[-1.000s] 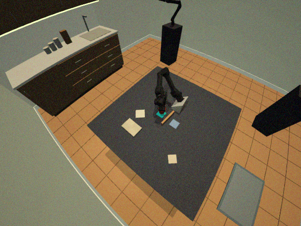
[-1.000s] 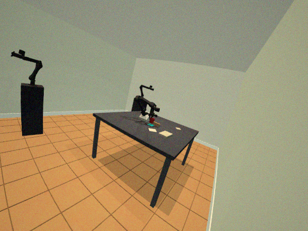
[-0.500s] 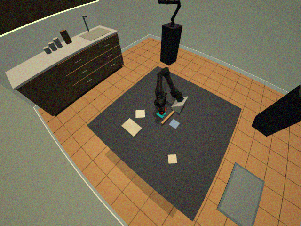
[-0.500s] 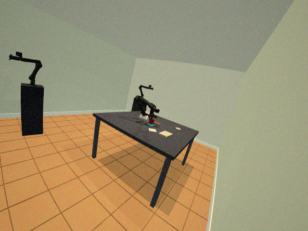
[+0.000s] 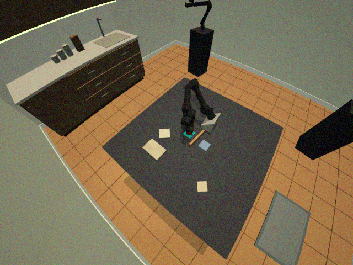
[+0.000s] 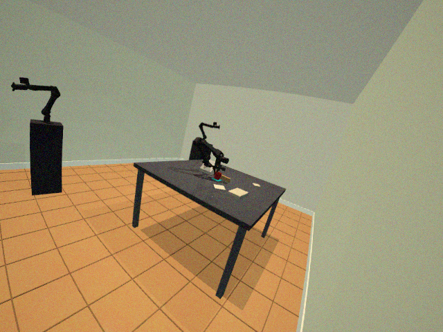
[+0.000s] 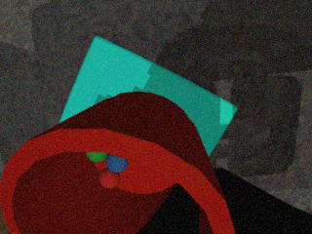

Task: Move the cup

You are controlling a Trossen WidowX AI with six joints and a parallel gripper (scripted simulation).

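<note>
Now: gripper tip 20 mm to the right of the red cup and 20 mm short of it. The rest, counted from my gripper tip: green marble (40 mm ahead, 30 mm to the left, 20 mm below); blue marble (30 mm to the left, 30 mm ahead, 20 mm below); teal pad (50 mm below, 30 mm ahead, 20 mm to the left).
</note>
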